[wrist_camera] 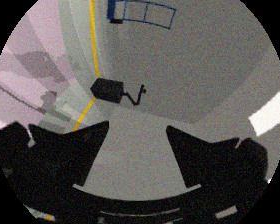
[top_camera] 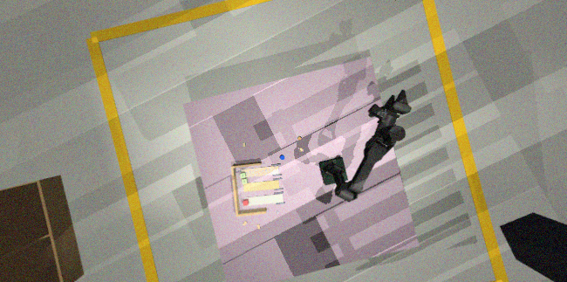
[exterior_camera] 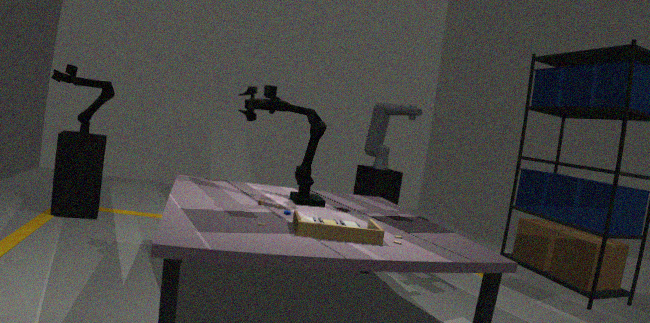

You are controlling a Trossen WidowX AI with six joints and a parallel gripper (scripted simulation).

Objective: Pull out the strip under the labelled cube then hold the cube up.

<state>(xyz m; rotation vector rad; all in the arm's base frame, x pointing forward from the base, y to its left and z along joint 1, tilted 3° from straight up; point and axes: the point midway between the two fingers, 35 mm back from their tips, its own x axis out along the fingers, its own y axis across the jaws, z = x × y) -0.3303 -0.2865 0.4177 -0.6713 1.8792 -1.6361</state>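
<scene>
My gripper tip is now 600 mm short of the small blue round object, 130 mm to the right of it and 460 mm above it.
</scene>
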